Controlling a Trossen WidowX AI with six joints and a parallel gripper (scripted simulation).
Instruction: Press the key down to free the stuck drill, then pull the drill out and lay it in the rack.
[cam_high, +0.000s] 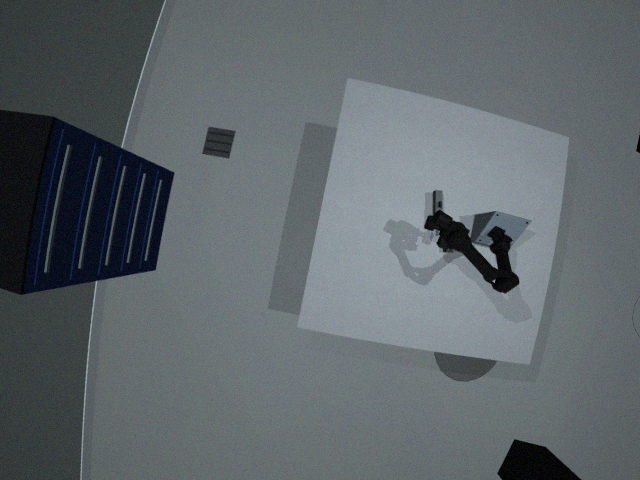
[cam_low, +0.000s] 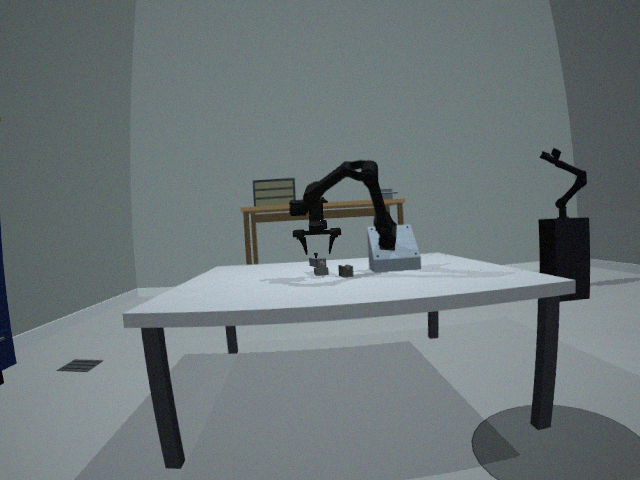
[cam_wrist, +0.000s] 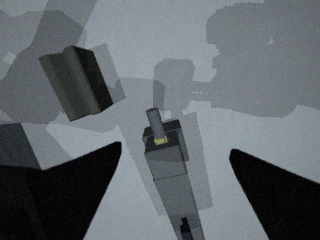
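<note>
Now: the drill 40 mm to the right of my gripper tip and 40 mm below it. Also, from my gripper tip: rack: 110 mm behind, 40 mm to the left, 70 mm below.
</note>
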